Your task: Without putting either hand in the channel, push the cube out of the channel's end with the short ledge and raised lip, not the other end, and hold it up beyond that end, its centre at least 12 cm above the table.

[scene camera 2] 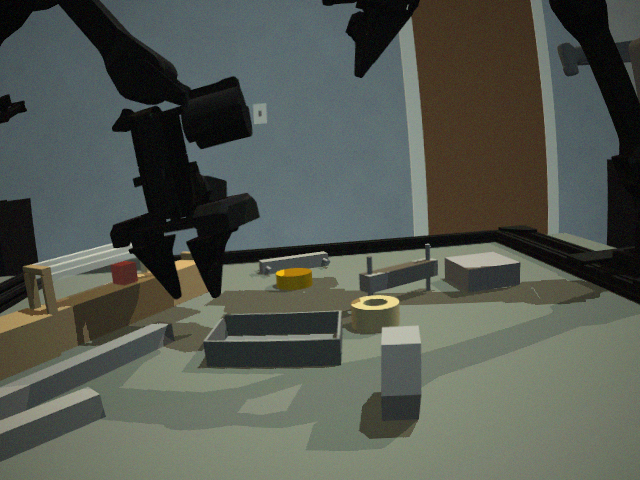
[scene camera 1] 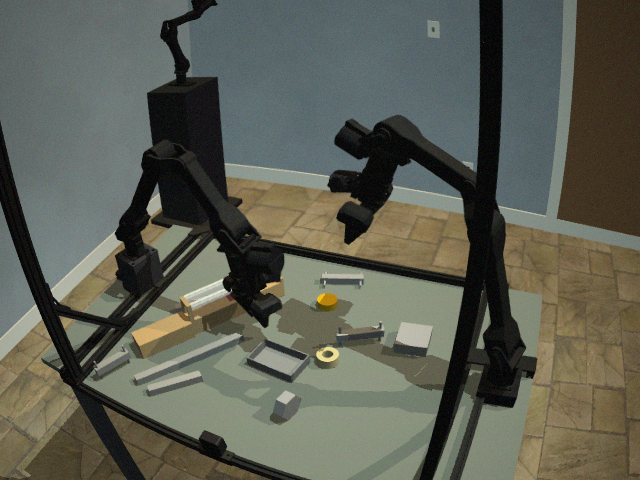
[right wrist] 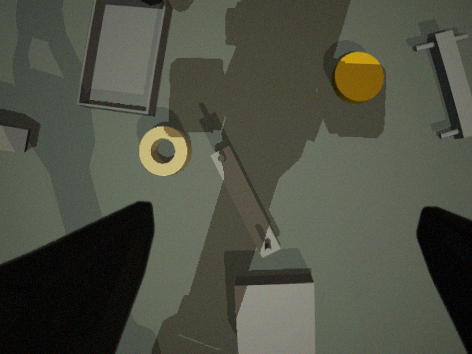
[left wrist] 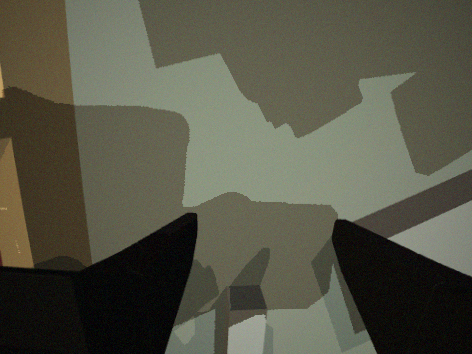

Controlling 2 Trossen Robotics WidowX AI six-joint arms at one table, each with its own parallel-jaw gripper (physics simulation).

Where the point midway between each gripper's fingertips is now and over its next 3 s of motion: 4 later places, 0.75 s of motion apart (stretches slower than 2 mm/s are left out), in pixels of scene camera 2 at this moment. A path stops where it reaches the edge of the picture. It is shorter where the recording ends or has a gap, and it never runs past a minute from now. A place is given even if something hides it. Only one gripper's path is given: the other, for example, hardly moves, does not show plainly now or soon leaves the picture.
My left gripper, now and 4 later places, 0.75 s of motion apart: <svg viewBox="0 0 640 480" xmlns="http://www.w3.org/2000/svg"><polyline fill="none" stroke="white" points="196,297 199,270 213,246 200,122 194,117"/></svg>
